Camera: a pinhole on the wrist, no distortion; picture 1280 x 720 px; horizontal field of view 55.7 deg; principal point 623.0 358.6 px. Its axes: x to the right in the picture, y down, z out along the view. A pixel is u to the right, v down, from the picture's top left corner.
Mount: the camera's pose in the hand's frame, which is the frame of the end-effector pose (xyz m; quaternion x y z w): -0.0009 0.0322 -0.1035 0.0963 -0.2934 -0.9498 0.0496
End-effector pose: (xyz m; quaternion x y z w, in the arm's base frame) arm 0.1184 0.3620 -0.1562 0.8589 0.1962 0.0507 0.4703
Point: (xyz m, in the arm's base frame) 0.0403 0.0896 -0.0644
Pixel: 1073 387
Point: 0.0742 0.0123 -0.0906
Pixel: 920 463
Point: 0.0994 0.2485 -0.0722
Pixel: 843 403
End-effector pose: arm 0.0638 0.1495 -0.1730 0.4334 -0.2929 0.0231 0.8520
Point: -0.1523 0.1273 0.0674
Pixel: 520 450
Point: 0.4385 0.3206 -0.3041
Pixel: behind the camera
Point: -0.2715 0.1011 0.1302
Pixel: 624 437
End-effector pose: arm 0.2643 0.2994 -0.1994 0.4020 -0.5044 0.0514 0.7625
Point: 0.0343 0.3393 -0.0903
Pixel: 503 398
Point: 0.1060 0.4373 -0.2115
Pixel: 1161 109
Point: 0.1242 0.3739 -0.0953
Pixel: 396 246
